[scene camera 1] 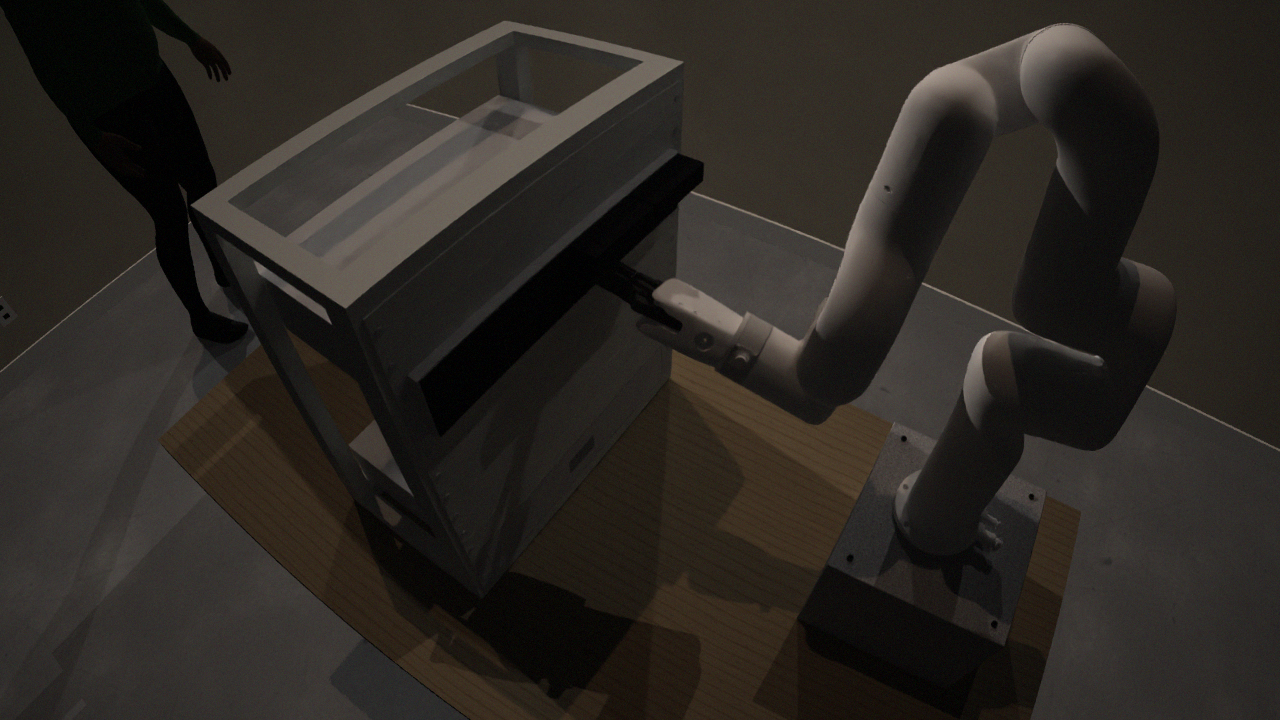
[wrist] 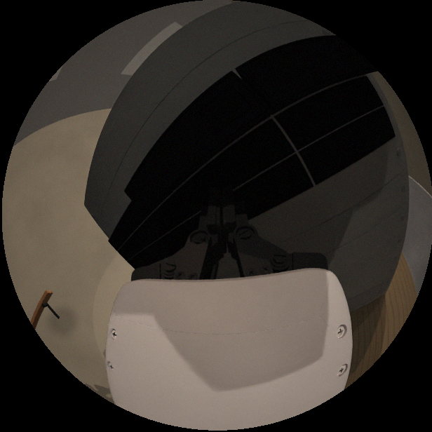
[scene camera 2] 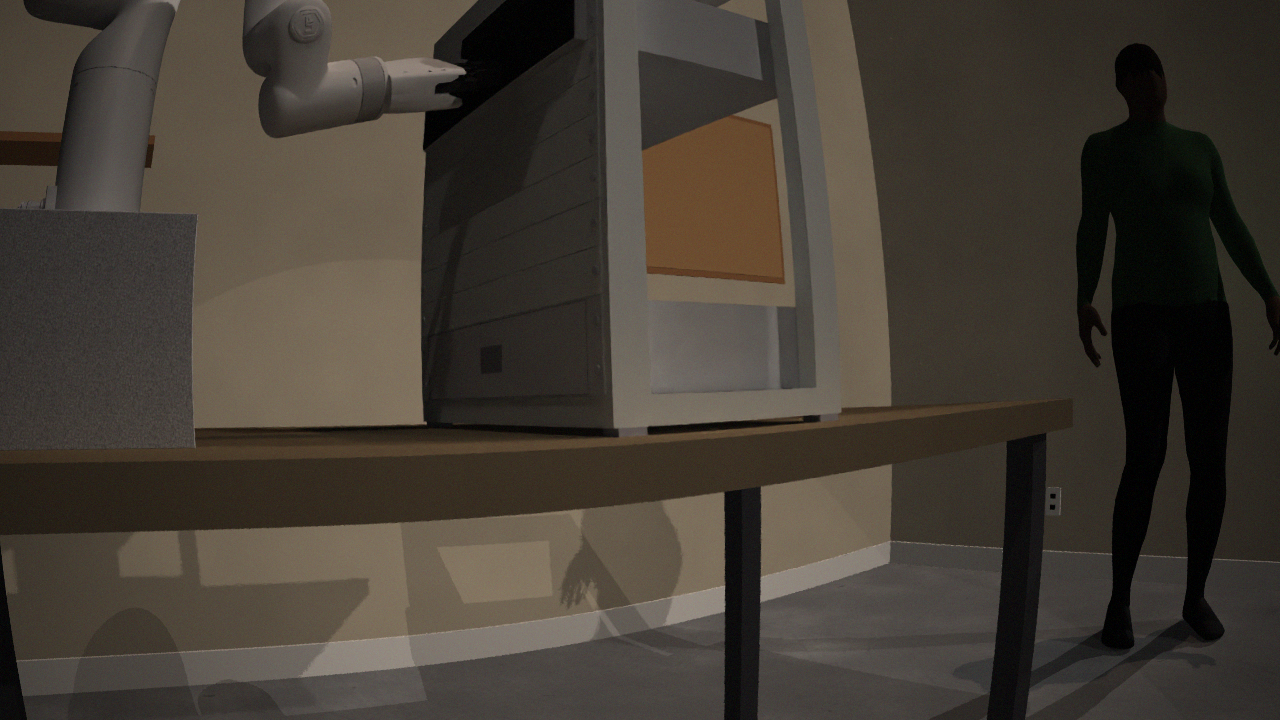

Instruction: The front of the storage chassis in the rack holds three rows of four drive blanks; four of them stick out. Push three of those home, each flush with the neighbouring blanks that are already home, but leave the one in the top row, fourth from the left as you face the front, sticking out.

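Pixels of known places: gripper, fingertip midpoint: (scene camera 2: 497, 72); arm's base, link origin: (scene camera 1: 937, 512) (scene camera 2: 93, 237).
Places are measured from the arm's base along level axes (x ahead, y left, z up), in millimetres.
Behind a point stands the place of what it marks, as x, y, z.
Observation:
The black drive blanks (scene camera 1: 501, 335) {441, 285, 255} (scene camera 2: 519, 49) {466, 74, 238} (wrist: 300, 60) form dark rows across the front of the rack (scene camera 1: 510, 214) {462, 235, 364} (scene camera 2: 623, 223) {519, -74, -2}. In scene camera 1 the right end of the top row overhangs the rows below, and in the wrist view a step shows at its left end. The bottom-row blank third from the left (wrist: 280, 190) lines up along its lower edge with its right neighbour (wrist: 350, 142). Other depths are too dark to tell. My gripper (scene camera 1: 595, 264) {458, 129, 228} (scene camera 2: 474, 76) {458, 129, 228} (wrist: 223, 201) is shut and empty, its tips at the lower blanks, left of that blank's visible part; contact is unclear.
Grey panels (scene camera 1: 554, 420) {464, 218, 25} (scene camera 2: 510, 259) {476, 119, -5} cover the rack front below the blanks. The rack stands on a wooden table (scene camera 1: 707, 528) {275, 115, -191} (scene camera 2: 537, 474) {380, -212, -208} with the arm's base block (scene camera 1: 930, 537) {-8, 47, 11} (scene camera 2: 98, 331) {32, -106, -98} before it. A person (scene camera 1: 116, 98) (scene camera 2: 1163, 232) stands beyond the table.

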